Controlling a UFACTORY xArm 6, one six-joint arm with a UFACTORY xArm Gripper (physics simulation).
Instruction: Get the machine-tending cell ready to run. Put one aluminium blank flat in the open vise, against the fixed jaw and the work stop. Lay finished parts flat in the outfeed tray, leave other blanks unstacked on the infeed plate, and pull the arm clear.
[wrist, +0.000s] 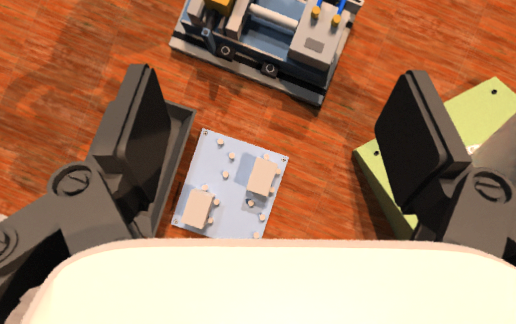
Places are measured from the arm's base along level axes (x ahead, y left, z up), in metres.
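Where they show: gripper, fingertip midpoint: (275, 97).
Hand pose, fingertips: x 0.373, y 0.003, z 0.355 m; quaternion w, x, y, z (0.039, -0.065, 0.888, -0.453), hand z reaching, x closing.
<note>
Things, the pixels of their top centre, and the offset from my fingertips. "spot": a spot on its surface instead. Level surfaces: height alone.
- light blue infeed plate, top centre: (229, 190) dx +0.042, dy +0.092, dz -0.439 m
- vise, top centre: (264, 4) dx +0.030, dy -0.215, dz -0.348 m
- dark grey tray, surface spot: (184, 120) spot: dx +0.144, dy -0.022, dz -0.427 m
- wooden table, surface height: dz -0.447 m
My gripper (275, 97) is open and empty, its fingers wide apart above the table. Between and below them is the light blue infeed plate (237, 192) with small round pegs. Two pale blanks lie on it, apart and unstacked: one blank (262, 176) near the right edge, with a shadow on its left, and another blank (198, 208) at the lower left. The vise (312, 45) is at the top, partly cut off; a white rod and blue bed show between its blocks, with no blank visible there. A dark grey tray (184, 120) is partly behind the left finger; its contents are hidden.
A yellow-green plate (472, 107) with dark holes lies at the right, partly behind the right finger. Blue hoses with brass fittings (336, 20) rise from the vise's right block. The wooden table (100, 45) surrounds these things. The pale gripper body hides the bottom of the view.
</note>
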